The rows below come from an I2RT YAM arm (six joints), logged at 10 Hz.
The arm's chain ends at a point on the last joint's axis. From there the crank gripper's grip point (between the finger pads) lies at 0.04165 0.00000 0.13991 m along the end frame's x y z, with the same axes.
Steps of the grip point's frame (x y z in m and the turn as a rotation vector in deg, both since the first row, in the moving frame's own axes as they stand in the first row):
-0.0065 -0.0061 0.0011 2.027 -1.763 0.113
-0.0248 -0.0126 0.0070 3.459 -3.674 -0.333
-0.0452 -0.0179 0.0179 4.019 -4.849 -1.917
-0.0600 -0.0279 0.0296 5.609 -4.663 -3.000
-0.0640 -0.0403 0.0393 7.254 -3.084 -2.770
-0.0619 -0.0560 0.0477 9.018 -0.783 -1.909
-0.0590 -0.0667 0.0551 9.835 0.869 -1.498
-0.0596 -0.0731 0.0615 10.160 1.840 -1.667
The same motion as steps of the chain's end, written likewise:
-0.0022 -0.0012 0.0000 2.027 -1.763 0.113
-0.0157 -0.0039 0.0049 3.459 -3.674 -0.333
-0.0330 -0.0068 0.0153 4.019 -4.849 -1.917
-0.0481 -0.0122 0.0275 5.609 -4.663 -3.000
-0.0560 -0.0207 0.0385 7.254 -3.084 -2.770
-0.0596 -0.0327 0.0490 9.018 -0.783 -1.909
-0.0608 -0.0417 0.0579 9.835 0.869 -1.498
-0.0637 -0.0473 0.0652 10.160 1.840 -1.667

